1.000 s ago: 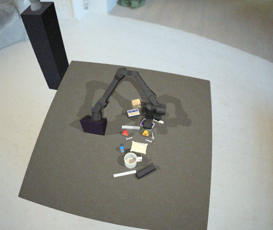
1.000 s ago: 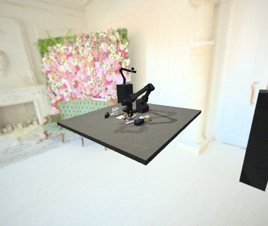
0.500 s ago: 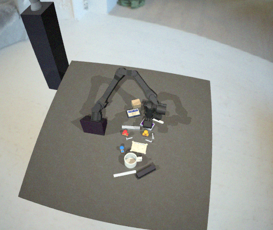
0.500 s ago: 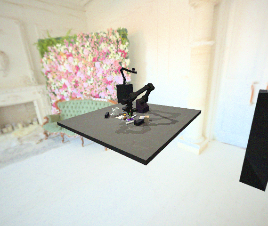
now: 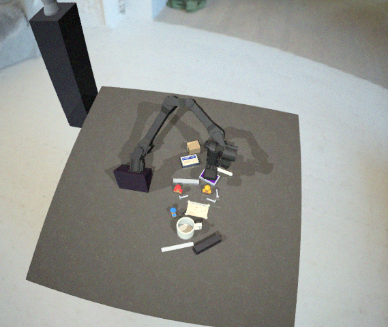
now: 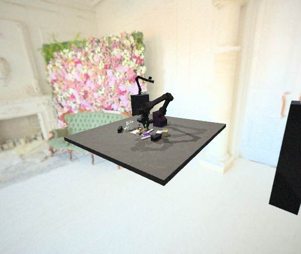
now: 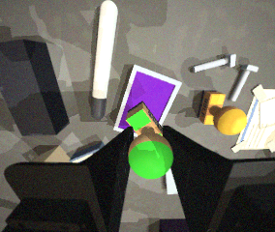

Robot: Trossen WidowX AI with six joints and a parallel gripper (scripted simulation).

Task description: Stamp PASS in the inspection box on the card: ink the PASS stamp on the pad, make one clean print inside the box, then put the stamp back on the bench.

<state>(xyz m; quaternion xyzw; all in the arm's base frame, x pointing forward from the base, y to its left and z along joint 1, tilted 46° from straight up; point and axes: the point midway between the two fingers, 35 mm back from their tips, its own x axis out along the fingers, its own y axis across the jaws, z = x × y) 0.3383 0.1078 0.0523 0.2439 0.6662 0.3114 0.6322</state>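
The cream card lies 19 cm to the right of my gripper tip, 8 cm below it and 2 cm behind it. Also, from my gripper tip: purple ink pad 7 cm below; then green-knobbed stamp right at my gripper tip; then white marker 7 cm below, 6 cm to the left, 3 cm ahead.
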